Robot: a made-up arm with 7 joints.
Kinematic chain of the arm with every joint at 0, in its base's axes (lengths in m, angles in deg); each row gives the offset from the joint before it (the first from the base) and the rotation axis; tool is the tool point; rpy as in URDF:
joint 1: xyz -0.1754 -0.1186 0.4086 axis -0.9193 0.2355 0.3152
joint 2: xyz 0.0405 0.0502 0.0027 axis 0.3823 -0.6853 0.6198
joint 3: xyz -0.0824 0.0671 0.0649 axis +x
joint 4: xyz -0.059 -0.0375 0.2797 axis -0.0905 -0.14 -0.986
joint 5: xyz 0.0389 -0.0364 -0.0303 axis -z
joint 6: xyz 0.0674 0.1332 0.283 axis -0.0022 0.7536 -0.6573
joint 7: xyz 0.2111 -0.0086 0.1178 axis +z
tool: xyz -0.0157 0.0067 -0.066 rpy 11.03 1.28 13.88
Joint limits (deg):
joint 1: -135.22..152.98
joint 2: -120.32..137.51
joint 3: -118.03..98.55
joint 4: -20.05..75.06
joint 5: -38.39..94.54
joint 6: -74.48..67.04
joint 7: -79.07..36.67
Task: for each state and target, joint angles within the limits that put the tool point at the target. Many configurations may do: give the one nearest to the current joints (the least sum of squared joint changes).
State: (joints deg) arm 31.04 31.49 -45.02 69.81 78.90 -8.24 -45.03
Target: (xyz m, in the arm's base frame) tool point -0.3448 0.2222 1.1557
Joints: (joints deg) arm 23.17 10.11 -29.64 54.99 67.39 -18.56 -46.09
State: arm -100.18 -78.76 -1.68 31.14 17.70 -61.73 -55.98
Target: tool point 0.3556 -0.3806 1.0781
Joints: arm -75.37 -52.07 -30.33 6.09 -11.63 -74.48 -63.47
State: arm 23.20 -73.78 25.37 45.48 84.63 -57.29 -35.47
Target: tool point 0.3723 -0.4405 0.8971
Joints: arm -9.80 -93.17 16.36 28.34 72.10 -63.75 -36.35
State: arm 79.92 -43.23 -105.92 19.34 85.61 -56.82 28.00
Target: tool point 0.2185 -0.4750 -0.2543
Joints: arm 86.79 -81.83 -85.00 -4.00 76.33 -45.38 26.73
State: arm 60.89 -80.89 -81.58 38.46 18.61 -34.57 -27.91
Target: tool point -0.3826 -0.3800 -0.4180
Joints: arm 94.16 -41.97 -118.03 70.27 41.19 -28.15 -26.20
